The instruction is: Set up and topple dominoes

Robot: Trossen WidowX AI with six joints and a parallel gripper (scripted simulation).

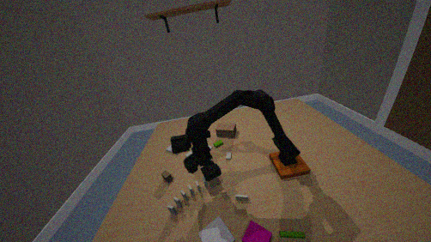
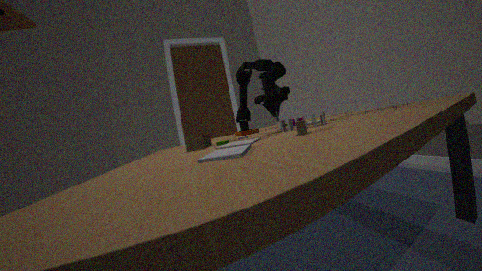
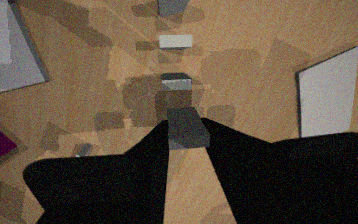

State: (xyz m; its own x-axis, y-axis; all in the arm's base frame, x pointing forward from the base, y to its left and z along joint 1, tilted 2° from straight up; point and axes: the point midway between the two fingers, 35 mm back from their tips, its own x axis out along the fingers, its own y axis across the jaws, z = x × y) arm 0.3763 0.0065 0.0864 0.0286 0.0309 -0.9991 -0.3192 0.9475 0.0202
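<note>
Now: the green block 25 cm to the right of my gripper tip, 7 cm behind it and 6 cm below it. Also, from my gripper tip: brown cube 22 cm ahead, 7 cm to the right, 5 cm below; then white flat tile 21 cm to the left, 7 cm below; then white sheet 23 cm to the right, 7 cm below, 5 cm ahead.
</note>
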